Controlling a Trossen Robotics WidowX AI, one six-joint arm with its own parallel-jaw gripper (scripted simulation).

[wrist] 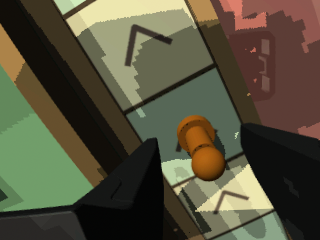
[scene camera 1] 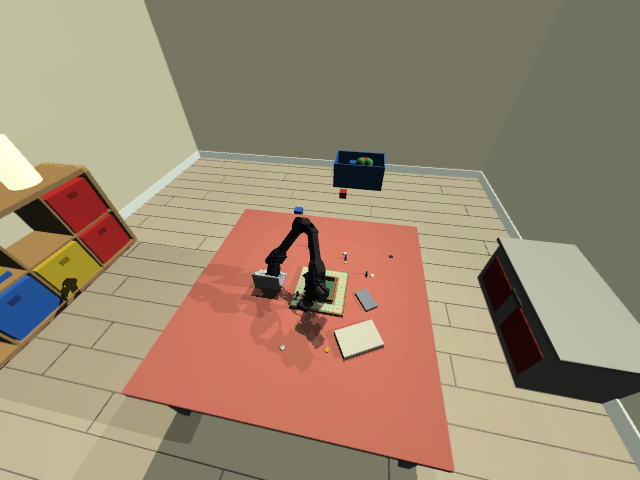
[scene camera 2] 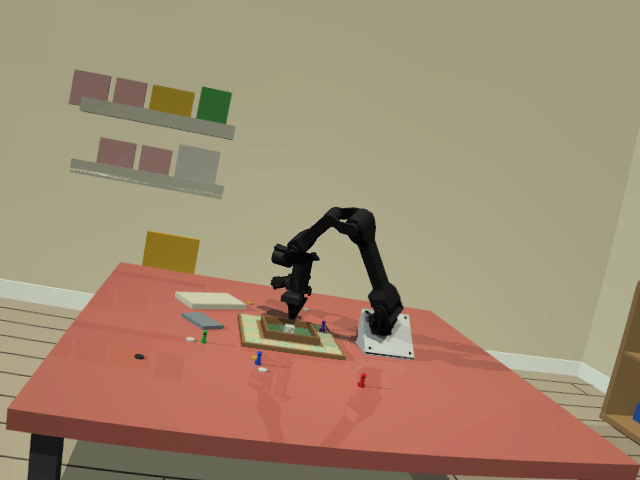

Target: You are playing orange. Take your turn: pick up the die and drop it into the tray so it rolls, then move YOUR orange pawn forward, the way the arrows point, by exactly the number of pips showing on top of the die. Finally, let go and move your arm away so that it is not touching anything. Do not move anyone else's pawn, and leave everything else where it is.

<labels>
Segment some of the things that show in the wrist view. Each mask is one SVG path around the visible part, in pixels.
My gripper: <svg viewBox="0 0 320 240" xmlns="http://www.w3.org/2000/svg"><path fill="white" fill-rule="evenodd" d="M156 137L145 139L140 144L140 147L127 160L124 160L111 175L101 180L96 185L96 188L93 188L89 193L85 193L73 205L67 204L52 208L44 207L0 212L0 240L163 240L164 187ZM241 124L240 147L243 149L245 159L251 165L253 176L255 176L257 183L260 183L261 188L264 189L265 196L271 201L272 207L276 209L277 216L283 221L283 225L287 228L291 239L320 240L320 140L312 136L297 135L297 133L265 127L265 125L255 123Z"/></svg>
An orange pawn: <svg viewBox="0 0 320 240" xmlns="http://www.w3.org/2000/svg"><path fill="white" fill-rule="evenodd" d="M184 117L179 125L177 125L176 136L180 147L184 151L189 152L189 156L191 156L193 175L197 179L205 181L219 179L219 177L223 176L225 169L227 169L227 163L225 163L223 153L217 151L215 144L213 144L215 131L213 131L211 123L200 115Z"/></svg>
</labels>
